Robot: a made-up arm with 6 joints. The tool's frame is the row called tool.
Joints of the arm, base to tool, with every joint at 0 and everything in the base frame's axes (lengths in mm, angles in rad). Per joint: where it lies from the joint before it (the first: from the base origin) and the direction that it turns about. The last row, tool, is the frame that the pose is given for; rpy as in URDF.
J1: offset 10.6 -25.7 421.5 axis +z
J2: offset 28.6 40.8 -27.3 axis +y
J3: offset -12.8 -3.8 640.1 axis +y
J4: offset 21.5 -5.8 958 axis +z
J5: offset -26.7 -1 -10.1 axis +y
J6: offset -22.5 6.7 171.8 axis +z
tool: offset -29.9 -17 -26.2 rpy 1.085 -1.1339 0.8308
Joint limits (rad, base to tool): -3.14..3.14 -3.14..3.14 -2..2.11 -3.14..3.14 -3.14..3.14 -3.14..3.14
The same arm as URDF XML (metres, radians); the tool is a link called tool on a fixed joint. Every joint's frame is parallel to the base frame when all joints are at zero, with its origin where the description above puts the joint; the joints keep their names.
<robot name="arm">
  <joint name="J1" type="revolute">
    <parent link="base_link"/>
    <child link="link1"/>
    <origin xyz="0.0106 -0.0257 0.4215" rpy="0 0 0"/>
    <axis xyz="0 0 1"/>
    <limit lower="-3.14" upper="3.14"/>
  </joint>
  <joint name="J2" type="revolute">
    <parent link="link1"/>
    <child link="link2"/>
    <origin xyz="0.0286 0.0408 -0.0273" rpy="0 0 0"/>
    <axis xyz="0 1 0"/>
    <limit lower="-3.14" upper="3.14"/>
  </joint>
  <joint name="J3" type="revolute">
    <parent link="link2"/>
    <child link="link3"/>
    <origin xyz="-0.0128 -0.0038 0.6401" rpy="0 0 0"/>
    <axis xyz="0 1 0"/>
    <limit lower="-2" upper="2.11"/>
  </joint>
  <joint name="J4" type="revolute">
    <parent link="link3"/>
    <child link="link4"/>
    <origin xyz="0.0215 -0.0058 0.958" rpy="0 0 0"/>
    <axis xyz="0 0 1"/>
    <limit lower="-3.14" upper="3.14"/>
  </joint>
  <joint name="J5" type="revolute">
    <parent link="link4"/>
    <child link="link5"/>
    <origin xyz="-0.0267 -0.001 -0.0101" rpy="0 0 0"/>
    <axis xyz="0 1 0"/>
    <limit lower="-3.14" upper="3.14"/>
  </joint>
  <joint name="J6" type="revolute">
    <parent link="link5"/>
    <child link="link6"/>
    <origin xyz="-0.0225 0.0067 0.1718" rpy="0 0 0"/>
    <axis xyz="0 0 1"/>
    <limit lower="-3.14" upper="3.14"/>
  </joint>
  <joint name="tool_fixed" type="fixed">
    <parent link="link6"/>
    <child link="tool"/>
    <origin xyz="-0.0299 -0.017 -0.0262" rpy="1.085 -1.1339 0.8308"/>
  </joint>
  <link name="base_link"/>
  <link name="link1"/>
  <link name="link2"/>
  <link name="link3"/>
  <link name="link4"/>
  <link name="link5"/>
  <link name="link6"/>
  <link name="tool"/>
</robot>

